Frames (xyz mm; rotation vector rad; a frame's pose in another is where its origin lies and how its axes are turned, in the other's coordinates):
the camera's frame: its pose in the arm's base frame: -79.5 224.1 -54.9 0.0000 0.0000 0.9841
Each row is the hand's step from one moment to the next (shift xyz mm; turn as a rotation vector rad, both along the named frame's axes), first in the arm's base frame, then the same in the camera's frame.
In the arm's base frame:
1: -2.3 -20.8 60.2 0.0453 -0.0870 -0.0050
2: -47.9 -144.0 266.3 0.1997 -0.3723 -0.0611
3: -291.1 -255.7 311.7 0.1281 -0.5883 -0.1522
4: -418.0 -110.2 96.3 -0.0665 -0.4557 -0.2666
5: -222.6 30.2 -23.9 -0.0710 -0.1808 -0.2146
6: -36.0 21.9 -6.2 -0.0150 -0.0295 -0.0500
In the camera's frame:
1: -18.6 -9.6 60.2 -0.0474 -0.0859 -0.0050
2: -146.4 -39.8 266.3 -0.1995 -0.3724 -0.0611
3: -374.1 100.9 311.7 -0.4190 -0.4324 -0.1522
4: -323.2 287.1 96.3 -0.4163 -0.1969 -0.2666
5: -98.1 202.1 -23.9 -0.1899 -0.0410 -0.2146
6: -1.7 42.1 -6.2 -0.0329 -0.0038 -0.0500

